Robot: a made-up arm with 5 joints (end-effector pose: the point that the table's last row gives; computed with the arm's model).
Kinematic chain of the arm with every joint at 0, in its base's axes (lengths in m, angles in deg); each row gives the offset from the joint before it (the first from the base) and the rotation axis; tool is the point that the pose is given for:
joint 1: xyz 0 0 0.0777 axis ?
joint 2: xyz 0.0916 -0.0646 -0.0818 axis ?
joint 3: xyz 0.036 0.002 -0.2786 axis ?
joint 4: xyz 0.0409 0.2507 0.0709 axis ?
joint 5: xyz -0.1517 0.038 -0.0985 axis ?
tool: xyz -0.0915 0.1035 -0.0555
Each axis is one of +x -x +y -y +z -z.
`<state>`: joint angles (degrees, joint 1 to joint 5).
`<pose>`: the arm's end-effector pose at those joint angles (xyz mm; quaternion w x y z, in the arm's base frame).
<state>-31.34 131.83 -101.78 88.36 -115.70</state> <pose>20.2 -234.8 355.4 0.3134 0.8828 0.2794 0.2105</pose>
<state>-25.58 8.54 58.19 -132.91 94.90</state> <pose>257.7 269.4 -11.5 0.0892 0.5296 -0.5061 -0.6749</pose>
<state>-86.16 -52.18 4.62 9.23 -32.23</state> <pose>-436.9 -30.1 106.7 0.6017 0.0739 0.4495 0.6561</pose>
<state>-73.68 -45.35 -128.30 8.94 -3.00</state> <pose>55.9 -51.3 -544.1 0.1422 -0.3318 0.2507 -0.8982</pose>
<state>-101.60 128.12 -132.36 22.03 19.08</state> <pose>183.4 54.2 529.4 0.3290 0.7309 -0.2172 -0.5571</pose>
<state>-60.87 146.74 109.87 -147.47 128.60</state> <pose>180.0 269.7 42.1 0.2799 -0.8952 0.2980 -0.1774</pose>
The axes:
joint 1: -z
joint 2: -x
joint 3: -z
joint 4: -x
joint 5: -y

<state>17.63 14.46 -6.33 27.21 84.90</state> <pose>60.2 81.7 -505.5 0.7193 -0.3196 -0.5924 0.1720</pose>
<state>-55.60 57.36 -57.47 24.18 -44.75</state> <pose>120.8 -425.4 -191.0 0.3999 -0.8006 0.0071 0.4461</pose>
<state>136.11 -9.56 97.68 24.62 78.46</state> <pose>-279.1 -331.9 -439.6 0.2253 0.4188 -0.3939 0.7865</pose>
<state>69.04 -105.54 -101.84 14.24 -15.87</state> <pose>275.2 295.5 -176.5 0.6898 -0.0189 -0.7204 0.0692</pose>
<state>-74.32 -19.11 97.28 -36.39 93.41</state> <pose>147.4 587.4 -265.8 0.6968 0.0415 -0.5996 -0.3913</pose>
